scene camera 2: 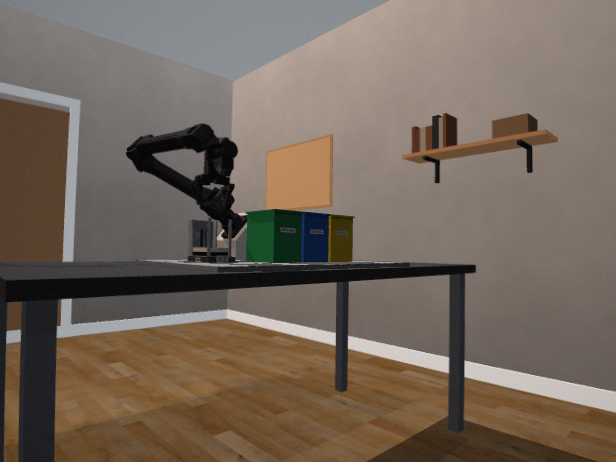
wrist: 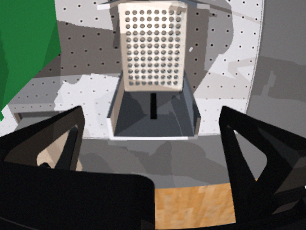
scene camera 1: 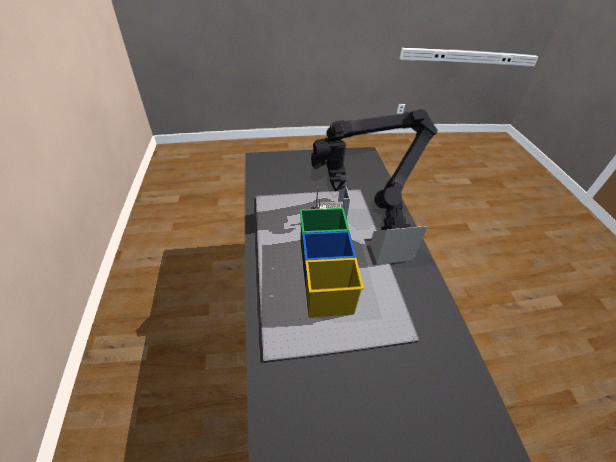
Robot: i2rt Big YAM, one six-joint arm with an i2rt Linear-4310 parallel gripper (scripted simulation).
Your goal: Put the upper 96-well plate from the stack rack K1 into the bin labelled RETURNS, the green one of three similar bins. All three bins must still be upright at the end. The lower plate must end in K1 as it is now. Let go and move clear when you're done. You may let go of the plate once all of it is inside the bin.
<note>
I see my gripper, a green bin, a yellow bin, a blue bin and a 96-well plate.
</note>
